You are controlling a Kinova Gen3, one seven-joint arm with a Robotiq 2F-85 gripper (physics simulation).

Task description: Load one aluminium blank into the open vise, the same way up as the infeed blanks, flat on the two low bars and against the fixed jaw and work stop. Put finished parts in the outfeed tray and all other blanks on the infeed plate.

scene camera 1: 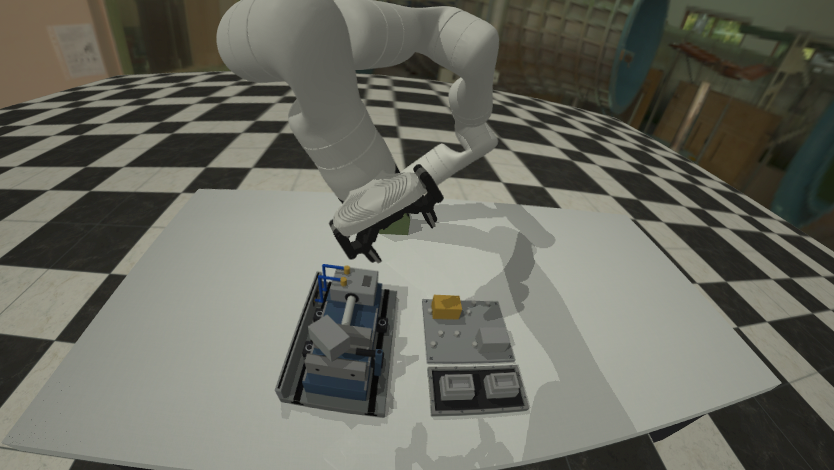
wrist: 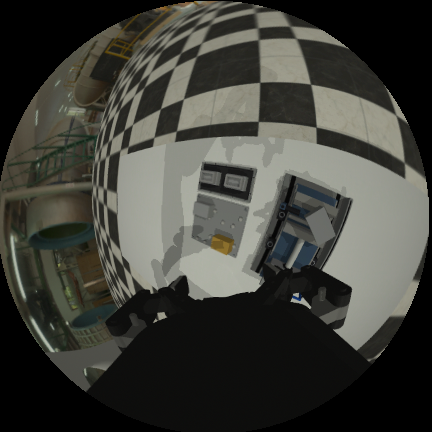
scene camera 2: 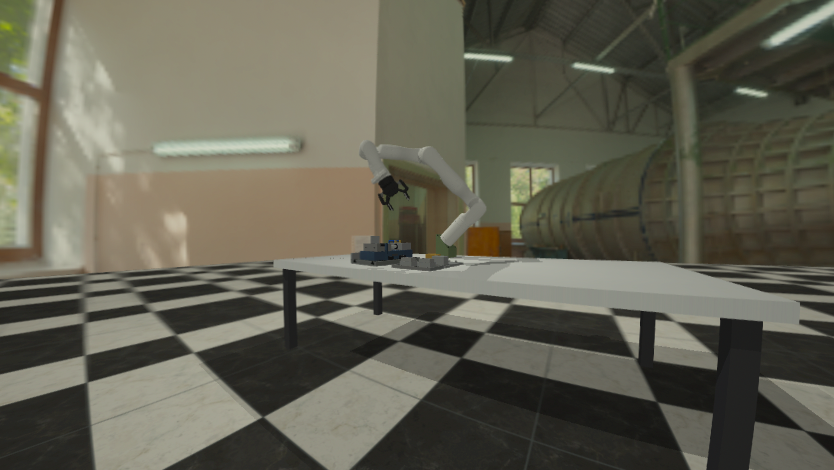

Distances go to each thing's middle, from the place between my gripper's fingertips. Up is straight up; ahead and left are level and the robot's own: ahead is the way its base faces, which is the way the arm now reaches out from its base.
The outfeed tray [scene camera 1: 511, 404] lies 100 mm ahead of my hand, 170 mm to the left of it and 270 mm below it.
